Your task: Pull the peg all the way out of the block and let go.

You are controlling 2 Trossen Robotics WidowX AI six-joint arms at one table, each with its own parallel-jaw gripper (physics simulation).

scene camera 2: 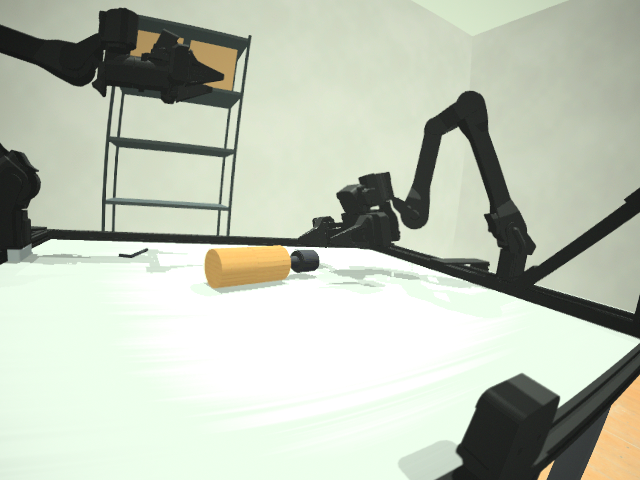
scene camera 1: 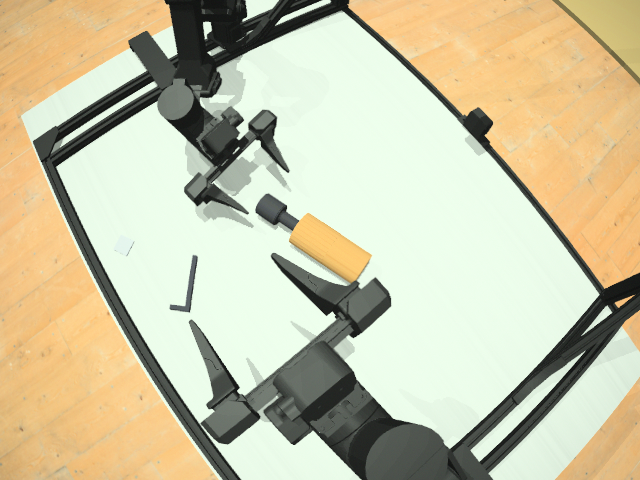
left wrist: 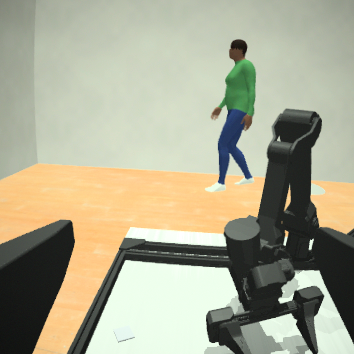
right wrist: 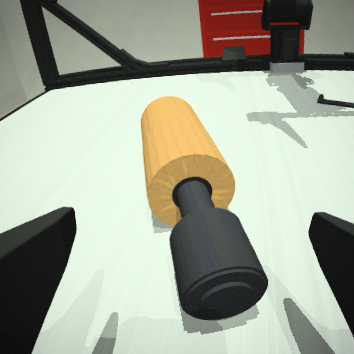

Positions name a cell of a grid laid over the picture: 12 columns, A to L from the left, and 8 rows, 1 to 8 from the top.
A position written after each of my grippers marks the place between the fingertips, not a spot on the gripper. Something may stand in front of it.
Labels:
My left gripper shows in scene camera 2 (E2), in scene camera 1 (E5) and in the left wrist view (G6); in the right wrist view it is out of frame. An orange wooden cylinder block shows in scene camera 2 (E5), in scene camera 1 (F4) and in the right wrist view (F4); in the left wrist view it is out of frame.

